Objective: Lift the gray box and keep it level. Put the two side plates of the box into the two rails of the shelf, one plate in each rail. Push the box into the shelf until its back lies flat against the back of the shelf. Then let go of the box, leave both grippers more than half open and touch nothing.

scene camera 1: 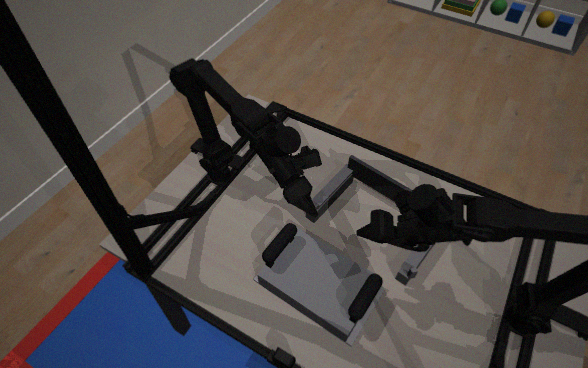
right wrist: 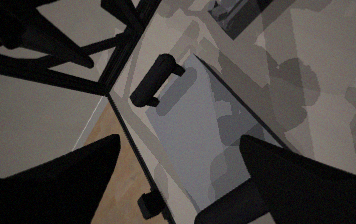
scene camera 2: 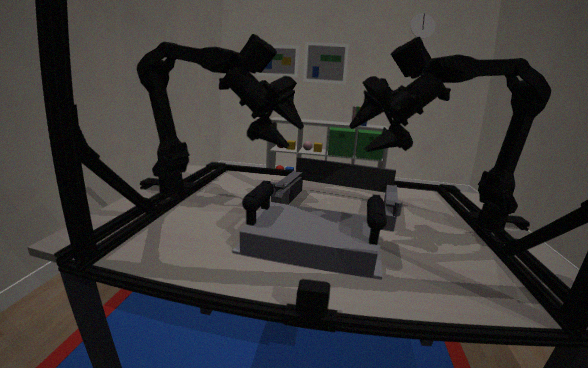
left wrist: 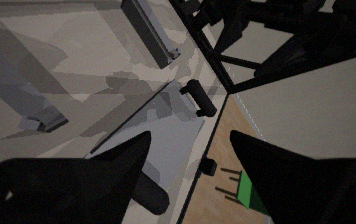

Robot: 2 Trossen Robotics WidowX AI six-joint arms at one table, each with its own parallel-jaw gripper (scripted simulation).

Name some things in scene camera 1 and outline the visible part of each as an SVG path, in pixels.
My left gripper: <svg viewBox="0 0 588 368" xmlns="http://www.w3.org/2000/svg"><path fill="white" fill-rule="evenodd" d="M266 165L268 171L279 183L279 186L283 188L283 196L286 201L309 215L317 217L318 212L310 197L312 185L305 176L301 177L301 175L304 175L304 169L322 165L319 151L317 149L311 150L308 146L301 147L301 152L297 155L288 154Z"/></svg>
My right gripper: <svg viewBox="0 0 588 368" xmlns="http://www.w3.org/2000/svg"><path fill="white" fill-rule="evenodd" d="M435 245L428 235L427 225L408 206L407 199L411 192L408 190L398 191L397 195L394 196L396 206L401 215L398 215L397 226L394 226L393 215L390 212L378 209L371 211L371 223L357 230L357 236L381 244L388 243L411 251L425 252L429 249L430 245Z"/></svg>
A gray box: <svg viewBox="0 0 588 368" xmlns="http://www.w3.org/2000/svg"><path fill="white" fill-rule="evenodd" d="M286 224L262 254L262 259L266 265L259 272L259 284L337 338L352 346L384 292L384 289L381 287L383 284L381 276L374 274L297 228L294 224Z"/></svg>
